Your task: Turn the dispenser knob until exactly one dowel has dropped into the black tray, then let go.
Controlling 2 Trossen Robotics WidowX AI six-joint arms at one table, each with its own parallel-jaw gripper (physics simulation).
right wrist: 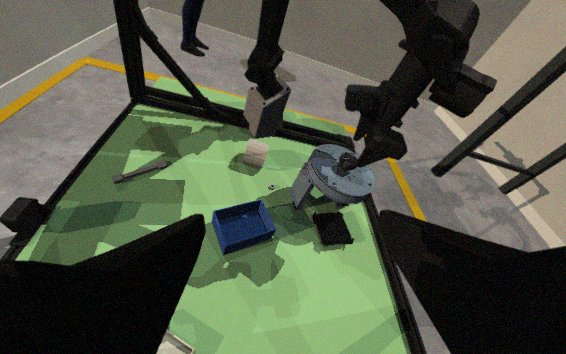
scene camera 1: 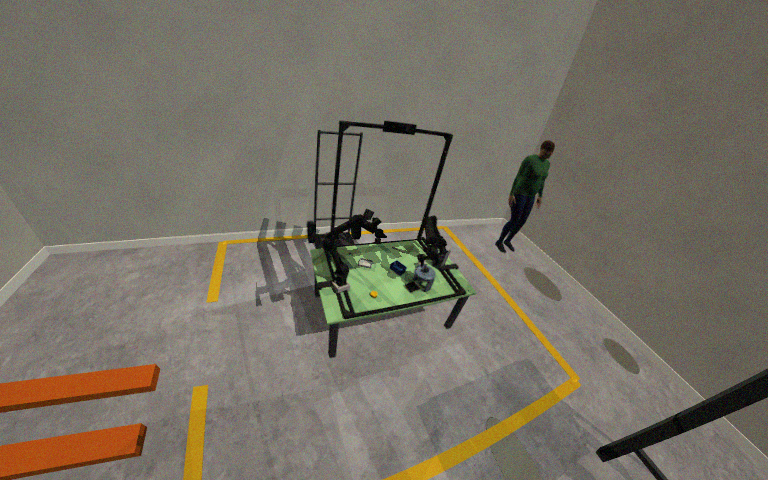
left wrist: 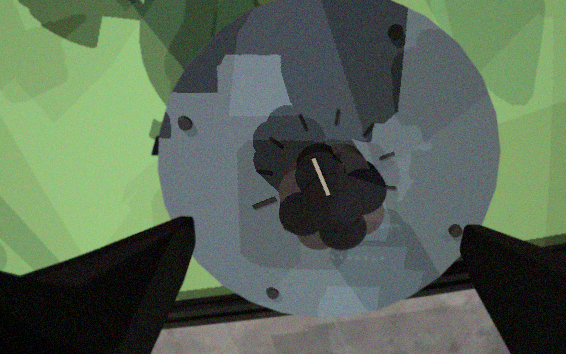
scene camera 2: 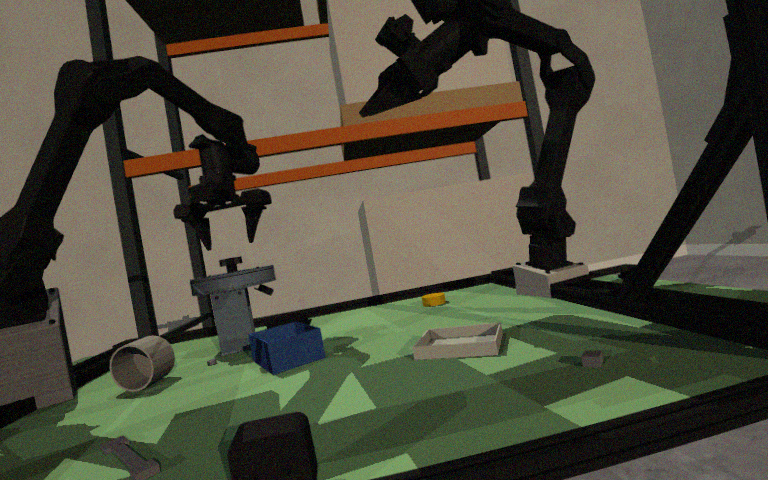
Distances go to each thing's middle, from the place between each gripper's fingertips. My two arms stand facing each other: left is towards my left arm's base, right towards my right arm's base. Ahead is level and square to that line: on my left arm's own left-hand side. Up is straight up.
The shallow tray (scene camera 2: 483, 339) lies 34 cm below my right hand, 10 cm behind it and 5 cm to the right of it. Round my right hand: dark lobed knob (left wrist: 330, 197) (27 cm to the left, 25 cm ahead, 21 cm below); blue bin (scene camera 2: 278, 349) (33 cm below, 18 cm to the left, 3 cm ahead).
Now: left hand 5 cm above the dark lobed knob. The rest, counted from my left hand: shallow tray: 35 cm behind, 32 cm to the right, 19 cm below; then blue bin: 21 cm behind, 9 cm to the right, 17 cm below.
